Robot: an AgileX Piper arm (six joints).
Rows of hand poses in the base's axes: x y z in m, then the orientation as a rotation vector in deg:
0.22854, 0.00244, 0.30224, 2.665, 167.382, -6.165
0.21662, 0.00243, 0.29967, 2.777, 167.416, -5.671
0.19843, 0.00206, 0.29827, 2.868, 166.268, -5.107
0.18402, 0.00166, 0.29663, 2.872, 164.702, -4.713
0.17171, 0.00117, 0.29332, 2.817, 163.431, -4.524
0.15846, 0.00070, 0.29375, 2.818, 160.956, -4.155
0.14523, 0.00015, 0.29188, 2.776, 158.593, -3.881
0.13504, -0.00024, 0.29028, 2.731, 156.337, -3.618
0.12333, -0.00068, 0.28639, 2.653, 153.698, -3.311
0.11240, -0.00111, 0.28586, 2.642, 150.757, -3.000
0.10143, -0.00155, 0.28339, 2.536, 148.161, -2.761
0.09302, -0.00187, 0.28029, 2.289, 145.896, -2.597
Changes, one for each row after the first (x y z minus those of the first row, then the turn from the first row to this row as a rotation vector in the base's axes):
-0.01192, -0.00001, -0.00257, 0.343, 0.011, -0.039
-0.03011, -0.00038, -0.00397, 0.689, -1.159, -0.032
-0.04452, -0.00078, -0.00561, 0.902, -2.738, 0.031
-0.05683, -0.00127, -0.00892, 0.983, -4.014, 0.112
-0.07008, -0.00174, -0.00849, 1.153, -6.500, 0.196
-0.08331, -0.00229, -0.01036, 1.262, -8.869, 0.300
-0.09350, -0.00268, -0.01196, 1.369, -11.131, 0.403
-0.10521, -0.00312, -0.01585, 1.496, -13.777, 0.543
-0.11614, -0.00355, -0.01638, 1.625, -16.725, 0.642
-0.12711, -0.00399, -0.01885, 1.708, -19.325, 0.798
-0.13552, -0.00431, -0.02195, 1.737, -21.589, 1.047

